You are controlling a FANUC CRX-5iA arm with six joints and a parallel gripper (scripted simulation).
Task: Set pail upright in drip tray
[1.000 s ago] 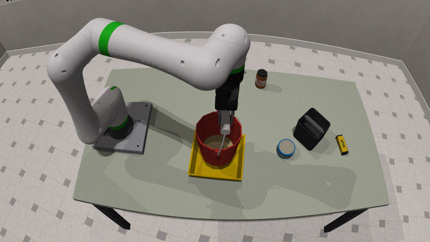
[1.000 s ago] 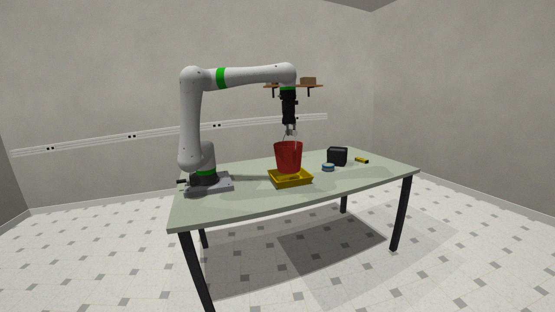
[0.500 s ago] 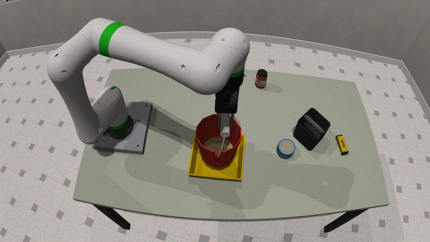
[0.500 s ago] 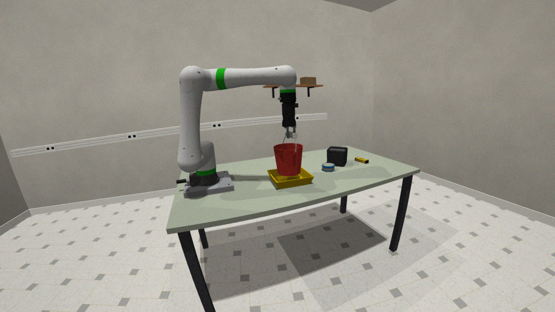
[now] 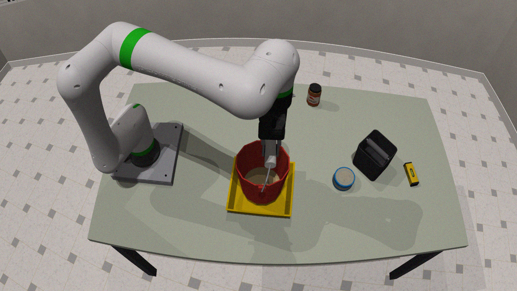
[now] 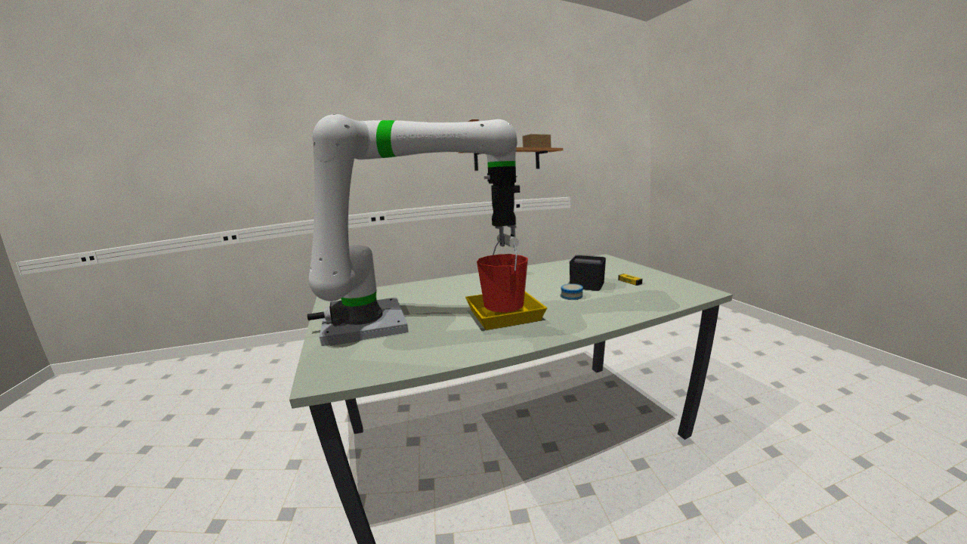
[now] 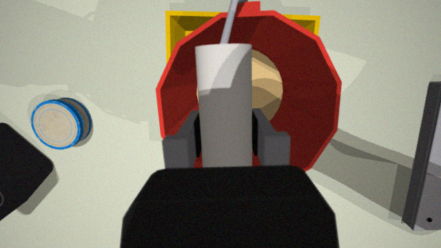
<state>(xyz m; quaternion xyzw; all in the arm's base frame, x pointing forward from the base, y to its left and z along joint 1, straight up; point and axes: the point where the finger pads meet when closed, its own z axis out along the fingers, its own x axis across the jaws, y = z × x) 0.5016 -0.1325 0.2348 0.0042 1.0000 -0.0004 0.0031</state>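
Right now my hand is 10 mm past the red pail and 90 mm above it. Also, from my hand: pail handle 10 mm behind, 30 mm below; yellow drip tray 20 mm behind, 250 mm below; jar 200 mm ahead, 460 mm to the left, 220 mm below.
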